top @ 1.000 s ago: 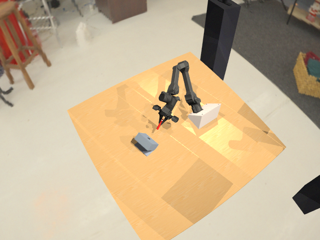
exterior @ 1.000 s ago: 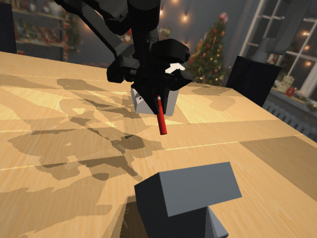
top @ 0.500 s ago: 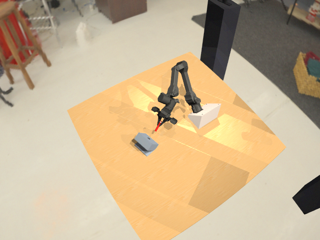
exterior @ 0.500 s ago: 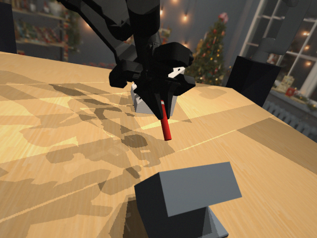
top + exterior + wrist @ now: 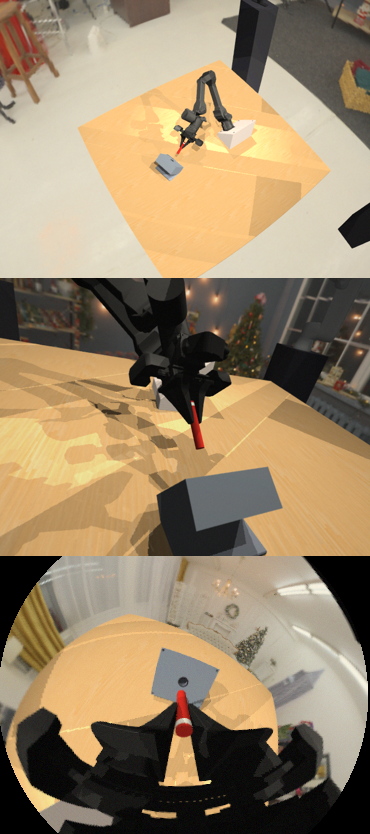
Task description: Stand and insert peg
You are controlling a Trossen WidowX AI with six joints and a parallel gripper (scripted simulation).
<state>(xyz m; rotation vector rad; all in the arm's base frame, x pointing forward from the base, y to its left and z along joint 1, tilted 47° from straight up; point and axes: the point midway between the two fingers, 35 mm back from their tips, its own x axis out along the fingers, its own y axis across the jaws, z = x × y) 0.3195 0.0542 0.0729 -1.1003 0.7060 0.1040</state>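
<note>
The grey sloped panel is 10 cm ahead of my gripper tip, 3 cm to the left of it and 7 cm below it. Round my gripper tip: red peg 1 cm behind, 1 cm above.
</note>
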